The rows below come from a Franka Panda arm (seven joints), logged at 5 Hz.
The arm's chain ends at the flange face. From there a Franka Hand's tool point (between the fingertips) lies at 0.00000 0.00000 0.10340 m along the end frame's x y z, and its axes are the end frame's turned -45 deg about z.
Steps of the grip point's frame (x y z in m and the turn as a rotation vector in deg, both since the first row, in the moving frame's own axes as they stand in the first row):
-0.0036 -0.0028 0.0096 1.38 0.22 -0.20
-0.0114 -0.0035 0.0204 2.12 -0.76 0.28
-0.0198 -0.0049 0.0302 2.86 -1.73 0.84
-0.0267 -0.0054 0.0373 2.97 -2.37 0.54
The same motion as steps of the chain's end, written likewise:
-0.0030 0.0026 0.0096 1.13 -0.82 -0.20
-0.0069 0.0073 0.0205 0.96 -2.04 0.28
-0.0116 0.0120 0.0304 0.80 -3.25 0.84
-0.0159 0.0159 0.0375 0.42 -3.78 0.54

